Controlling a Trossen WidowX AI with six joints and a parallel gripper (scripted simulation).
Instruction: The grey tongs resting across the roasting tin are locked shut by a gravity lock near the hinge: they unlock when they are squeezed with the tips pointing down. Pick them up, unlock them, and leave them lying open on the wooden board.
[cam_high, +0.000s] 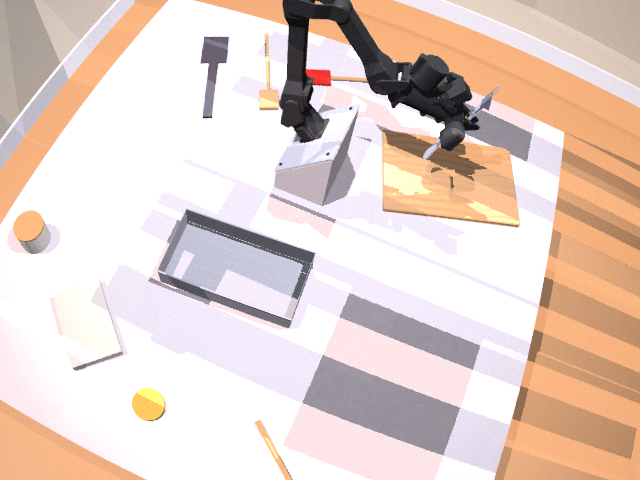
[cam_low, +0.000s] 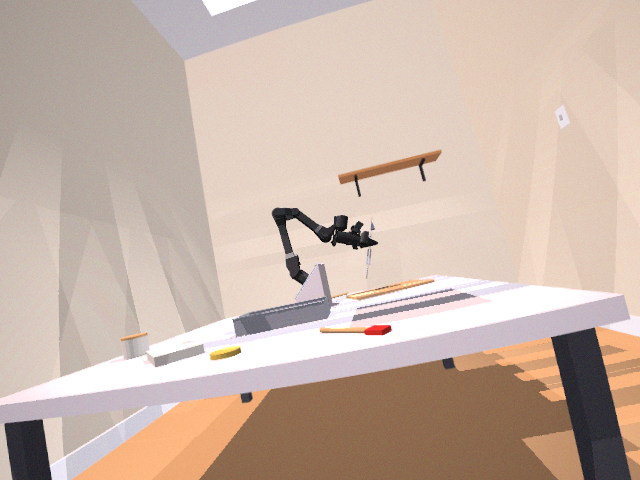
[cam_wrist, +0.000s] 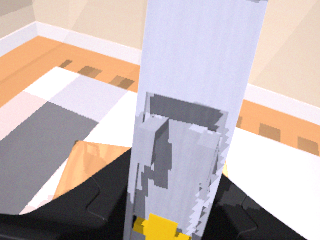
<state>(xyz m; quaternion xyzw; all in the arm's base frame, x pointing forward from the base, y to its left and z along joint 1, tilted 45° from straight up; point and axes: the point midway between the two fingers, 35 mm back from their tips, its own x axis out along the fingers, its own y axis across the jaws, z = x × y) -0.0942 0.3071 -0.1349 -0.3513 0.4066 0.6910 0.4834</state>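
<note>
The yellow lock piece is 3 cm to the right of my gripper tip, 1 cm ahead of it and 1 cm above it. From my gripper tip the other things lie so: wooden board: 22 cm below; roasting tin: 45 cm ahead, 38 cm to the right, 20 cm below; red spatula: 37 cm to the right, 22 cm below, 19 cm behind.
</note>
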